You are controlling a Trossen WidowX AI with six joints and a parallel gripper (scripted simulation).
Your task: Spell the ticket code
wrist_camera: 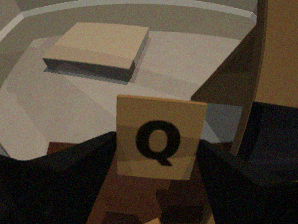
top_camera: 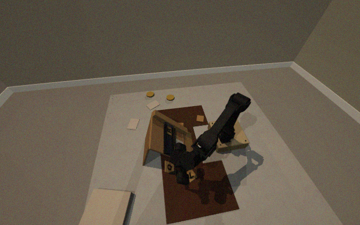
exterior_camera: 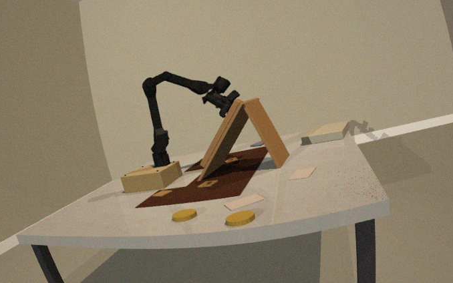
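Now: the white ticket 15 cm to the right of my gripper tip, 8 cm behind it and 7 cm below it. From my gripper tip the other things lie so: flat beige box: 36 cm ahead, 16 cm below, 14 cm to the left; brown mat: 18 cm to the right, 18 cm below, 18 cm behind.
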